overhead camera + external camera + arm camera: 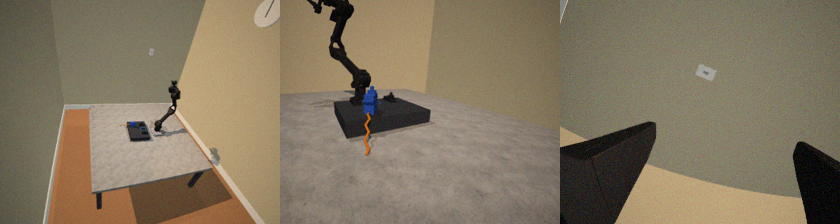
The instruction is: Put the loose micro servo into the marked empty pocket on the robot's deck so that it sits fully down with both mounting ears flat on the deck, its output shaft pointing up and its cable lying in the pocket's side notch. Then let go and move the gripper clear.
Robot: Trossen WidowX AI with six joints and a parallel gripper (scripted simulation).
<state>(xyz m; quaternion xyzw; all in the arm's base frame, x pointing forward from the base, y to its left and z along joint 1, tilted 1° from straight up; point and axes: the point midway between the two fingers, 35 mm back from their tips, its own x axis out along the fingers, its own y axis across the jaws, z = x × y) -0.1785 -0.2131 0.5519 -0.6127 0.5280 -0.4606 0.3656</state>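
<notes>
Right now my gripper tip is 480 mm short of the dark robot deck, 220 mm to the right of it and 550 mm above it.
</notes>
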